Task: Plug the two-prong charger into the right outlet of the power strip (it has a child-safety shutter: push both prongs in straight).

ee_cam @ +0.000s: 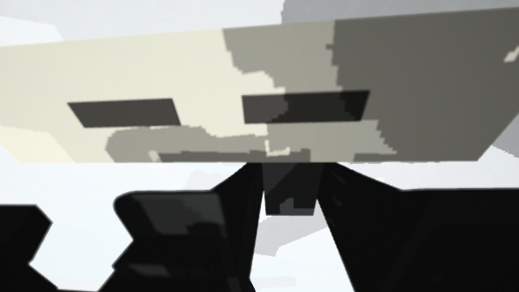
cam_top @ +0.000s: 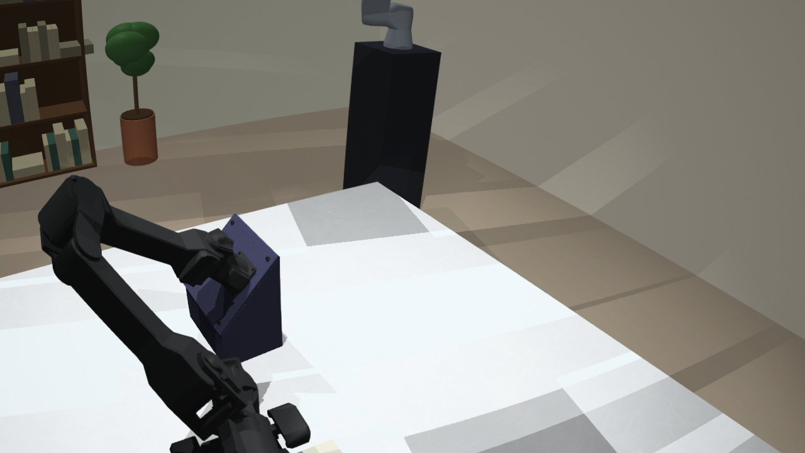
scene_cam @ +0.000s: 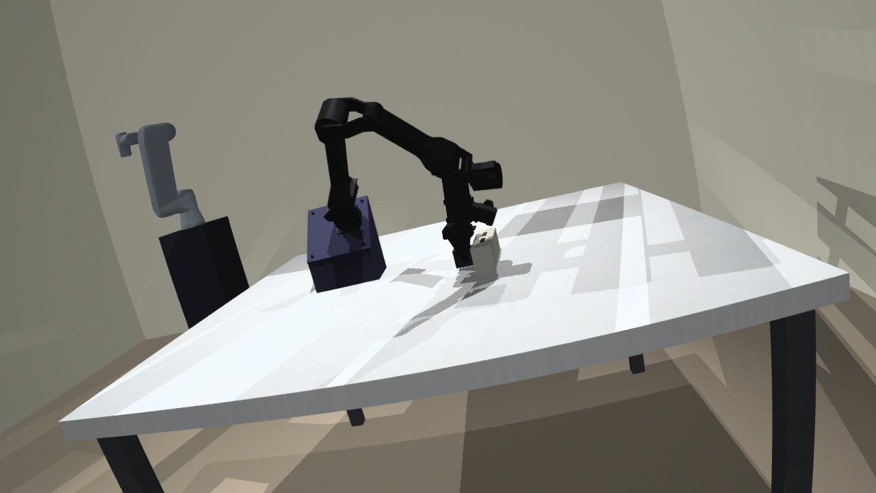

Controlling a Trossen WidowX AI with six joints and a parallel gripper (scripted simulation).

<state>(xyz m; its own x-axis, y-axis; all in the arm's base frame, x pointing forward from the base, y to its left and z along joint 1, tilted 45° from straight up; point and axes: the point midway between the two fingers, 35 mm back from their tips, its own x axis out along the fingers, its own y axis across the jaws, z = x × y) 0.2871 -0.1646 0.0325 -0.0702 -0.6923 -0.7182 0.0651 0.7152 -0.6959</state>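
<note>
Now: gripper tip 20 mm short of the black two-prong charger and 10 mm below it.
</note>
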